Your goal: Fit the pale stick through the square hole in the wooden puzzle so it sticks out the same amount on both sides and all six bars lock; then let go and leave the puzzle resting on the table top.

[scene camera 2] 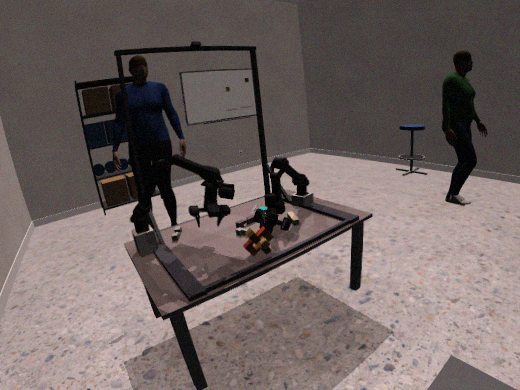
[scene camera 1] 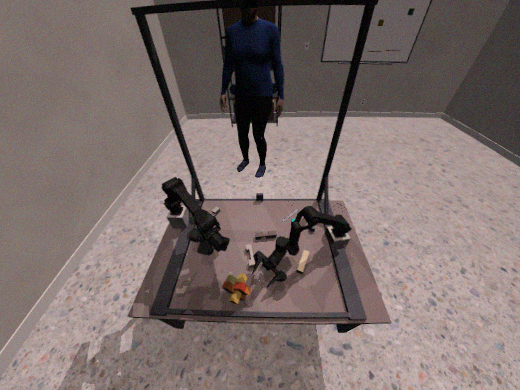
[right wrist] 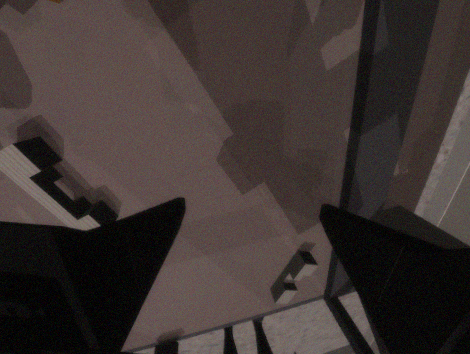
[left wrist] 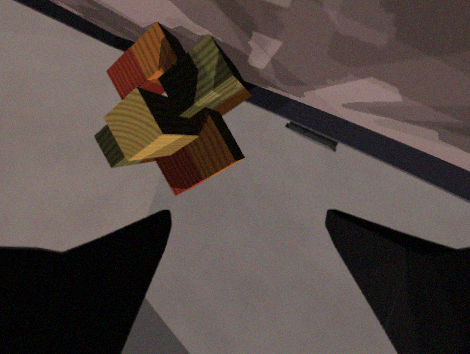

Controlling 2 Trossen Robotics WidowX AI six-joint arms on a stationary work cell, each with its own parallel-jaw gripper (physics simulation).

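Pixels of known places: left gripper, fingertip midpoint: [scene camera 2: 273, 226] [scene camera 1: 259, 280] [left wrist: 249, 217]; right gripper, fingertip midpoint: [scene camera 2: 208, 226] [right wrist: 252, 207]; left arm's base at its link origin: [scene camera 2: 302, 193] [scene camera 1: 338, 232]; right arm's base at its link origin: [scene camera 2: 142, 230] [scene camera 1: 176, 211].
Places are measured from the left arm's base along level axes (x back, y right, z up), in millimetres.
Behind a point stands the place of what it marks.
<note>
The wooden puzzle [scene camera 1: 241, 287] [scene camera 2: 264, 243] {x -626, y -269, z 9 mm} [left wrist: 132, 125] {x -566, y -157, z 1 mm}, of crossed red, orange, yellow and olive bars, sits near the table's front edge. The pale stick [scene camera 1: 303, 261] {x -244, y -119, z -37 mm} [scene camera 2: 293, 217] {x -260, y -132, z -37 mm} lies on the table behind and to the right of the puzzle in scene camera 1, apart from it. My left gripper [scene camera 1: 261, 279] {x -491, y -200, z 18 mm} [left wrist: 249, 217] {x -491, y -200, z 18 mm} is open and empty; the puzzle shows beyond its left fingertip in its wrist view. My right gripper [scene camera 2: 209, 224] {x -719, y 2, z 58 mm} [right wrist: 252, 207] {x -719, y 2, z 58 mm} is open and empty, above the table to the left of the puzzle. Shadow hides the puzzle's square hole.
A pale notched bar [scene camera 1: 250, 255] {x -521, y -38, z -36 mm} [right wrist: 20, 162] {x -525, y -77, z -37 mm} lies behind the puzzle. A dark notched block [scene camera 1: 265, 237] {x -419, y 72, z -41 mm} lies farther back. A small notched piece [scene camera 1: 215, 211] {x -722, y 320, z -38 mm} [scene camera 2: 176, 233] {x -765, y 273, z -36 mm} [right wrist: 302, 265] {x -771, y 256, z -40 mm} lies near the right arm's base. A teal item [scene camera 2: 263, 208] {x -214, y 146, z -53 mm} lies behind the left gripper. Dark rails edge the table.
</note>
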